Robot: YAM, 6 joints.
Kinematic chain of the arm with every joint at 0, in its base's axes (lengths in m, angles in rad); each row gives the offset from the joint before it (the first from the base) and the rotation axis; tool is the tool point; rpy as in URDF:
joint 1: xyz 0 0 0.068 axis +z
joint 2: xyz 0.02 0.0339 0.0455 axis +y
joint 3: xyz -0.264 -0.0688 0 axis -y
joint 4: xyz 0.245 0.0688 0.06 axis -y
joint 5: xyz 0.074 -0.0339 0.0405 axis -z
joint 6: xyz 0.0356 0 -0.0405 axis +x
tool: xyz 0 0 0 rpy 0 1.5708 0
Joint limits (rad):
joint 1: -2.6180..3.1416
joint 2: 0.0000..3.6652
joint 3: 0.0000..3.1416
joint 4: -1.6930..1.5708
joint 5: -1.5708..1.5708
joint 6: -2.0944..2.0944
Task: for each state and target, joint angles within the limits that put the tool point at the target. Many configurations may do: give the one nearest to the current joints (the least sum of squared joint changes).
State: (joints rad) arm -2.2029 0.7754 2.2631 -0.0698 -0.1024 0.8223
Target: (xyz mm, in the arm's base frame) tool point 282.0 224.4 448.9
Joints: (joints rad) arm -2.4551 0.0376 1.9037 -0.4069 -0.1461 0.8223
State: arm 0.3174 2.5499 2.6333 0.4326 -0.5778 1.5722
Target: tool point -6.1 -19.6 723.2
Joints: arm 0.7573 1.7065 3.1416 0.5883 0.2863 1.5722
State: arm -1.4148 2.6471 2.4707 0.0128 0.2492 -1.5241
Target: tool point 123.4 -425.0 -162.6
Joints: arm -1.2686 3.0021 1.8115 -0.2471 0.2459 -1.5241
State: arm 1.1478 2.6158 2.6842 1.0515 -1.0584 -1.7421
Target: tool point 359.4 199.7 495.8
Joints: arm 0.4302 2.5750 3.0004 1.4979 -1.0925 -1.7421
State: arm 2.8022 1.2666 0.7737 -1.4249 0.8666 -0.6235
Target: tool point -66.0 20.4 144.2
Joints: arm 3.1416 1.2398 0.3796 -1.5035 0.6102 -0.6235
